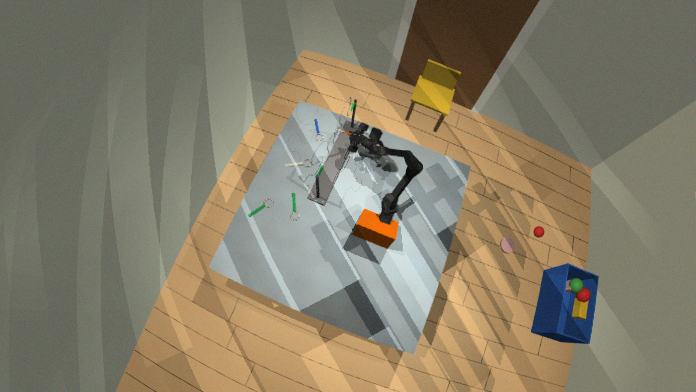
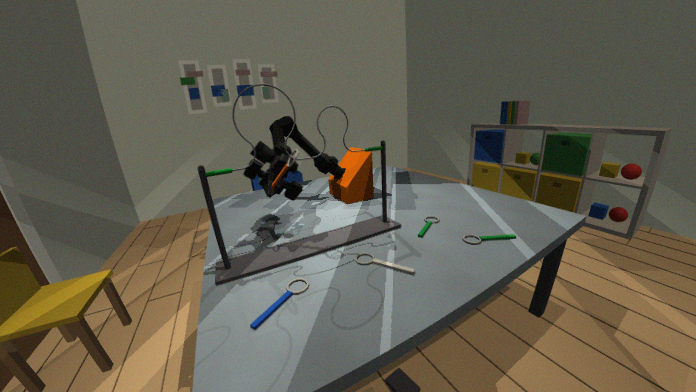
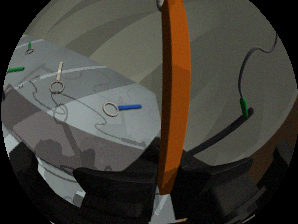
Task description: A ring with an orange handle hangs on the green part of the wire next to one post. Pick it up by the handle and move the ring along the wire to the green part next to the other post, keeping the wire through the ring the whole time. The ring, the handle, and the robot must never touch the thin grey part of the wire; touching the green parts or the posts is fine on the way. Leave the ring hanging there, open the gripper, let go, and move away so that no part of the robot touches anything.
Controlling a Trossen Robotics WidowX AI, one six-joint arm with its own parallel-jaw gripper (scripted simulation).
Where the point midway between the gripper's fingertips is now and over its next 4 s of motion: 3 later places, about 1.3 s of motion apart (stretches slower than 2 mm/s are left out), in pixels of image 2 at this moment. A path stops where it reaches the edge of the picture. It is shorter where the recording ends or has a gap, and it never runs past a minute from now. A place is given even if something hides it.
My gripper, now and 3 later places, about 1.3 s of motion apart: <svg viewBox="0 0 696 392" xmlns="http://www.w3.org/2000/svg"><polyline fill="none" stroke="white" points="269,196 305,199 332,189 358,151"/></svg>
